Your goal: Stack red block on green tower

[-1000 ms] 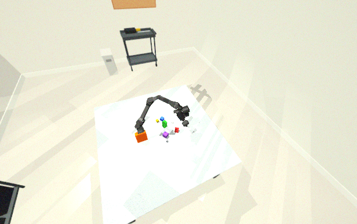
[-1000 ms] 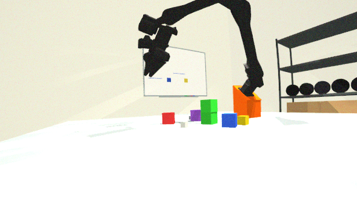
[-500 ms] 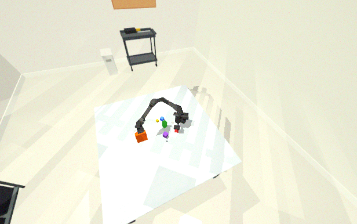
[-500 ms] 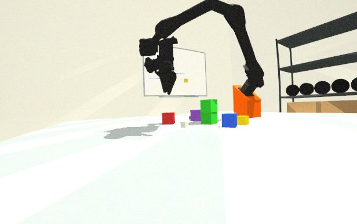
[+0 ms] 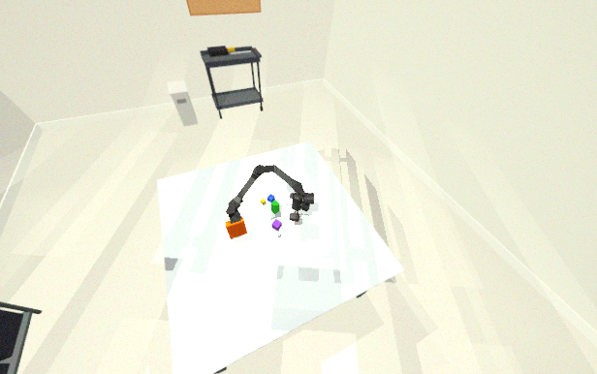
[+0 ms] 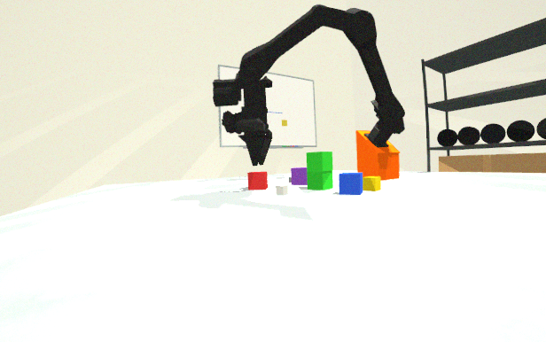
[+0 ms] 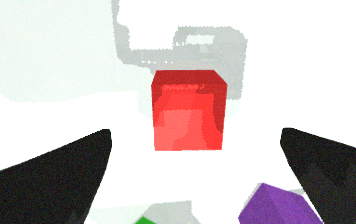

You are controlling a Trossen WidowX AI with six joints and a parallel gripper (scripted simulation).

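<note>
Now: the red block 4 cm below my gripper tip. From my gripper tip the other things lie so: green block: 12 cm to the left, 10 cm behind; purple block: 14 cm behind, 4 cm below; blue block: 22 cm to the left, 9 cm behind, 4 cm below.
</note>
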